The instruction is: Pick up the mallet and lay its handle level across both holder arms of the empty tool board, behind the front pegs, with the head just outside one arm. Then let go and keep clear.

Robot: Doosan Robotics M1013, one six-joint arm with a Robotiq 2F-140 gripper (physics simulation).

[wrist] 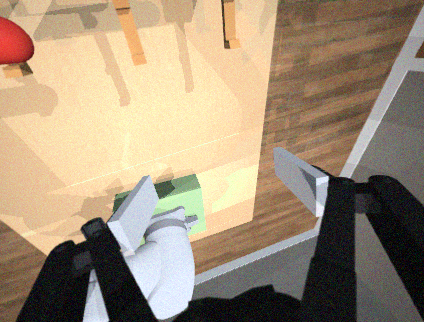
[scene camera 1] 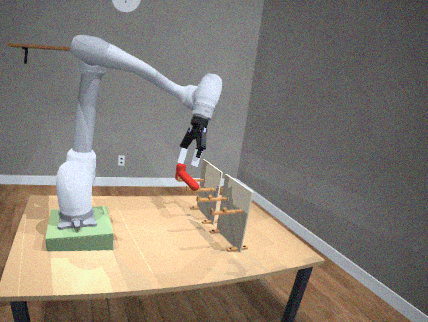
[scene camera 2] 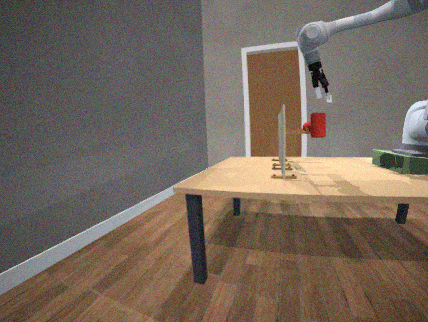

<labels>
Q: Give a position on a tool board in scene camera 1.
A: At 236, 199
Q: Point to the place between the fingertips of my gripper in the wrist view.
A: At 213, 174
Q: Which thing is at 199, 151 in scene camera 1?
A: My gripper.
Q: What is my gripper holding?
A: Nothing.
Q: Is my gripper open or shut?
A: Open.
</labels>
